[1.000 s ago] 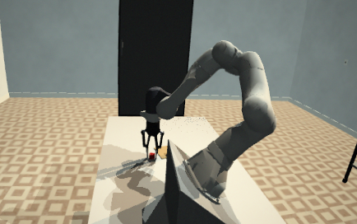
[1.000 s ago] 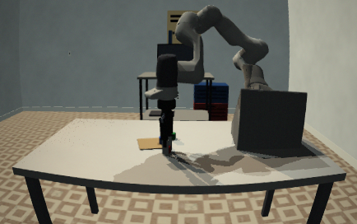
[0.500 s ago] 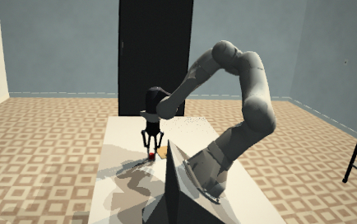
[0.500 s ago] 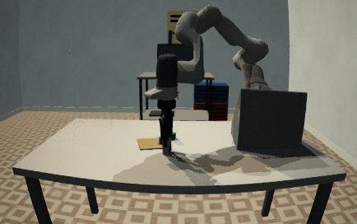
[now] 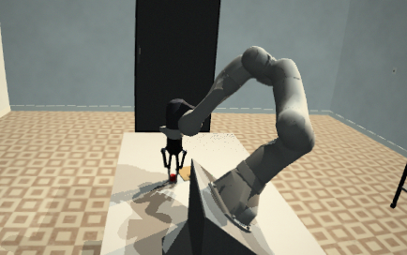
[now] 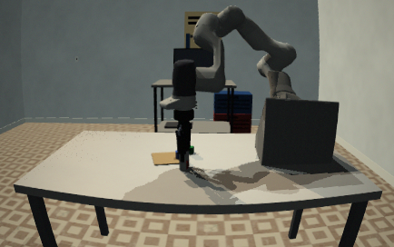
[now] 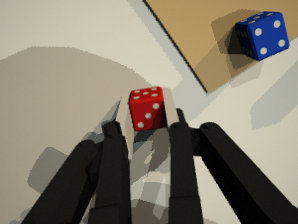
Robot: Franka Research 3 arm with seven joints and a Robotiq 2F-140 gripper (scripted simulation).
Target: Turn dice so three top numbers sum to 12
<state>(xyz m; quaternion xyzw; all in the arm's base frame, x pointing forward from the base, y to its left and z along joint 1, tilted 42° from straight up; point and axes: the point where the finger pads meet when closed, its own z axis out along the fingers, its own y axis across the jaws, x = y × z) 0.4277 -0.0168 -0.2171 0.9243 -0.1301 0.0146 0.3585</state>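
My gripper is now 110 mm to the left of the tan mat, 70 mm short of it and 30 mm above it. Also, from my hand: blue die 110 mm to the right, 30 mm ahead, 20 mm below; then red die 20 mm below; then green die 190 mm to the right, 20 mm below, 20 mm behind.
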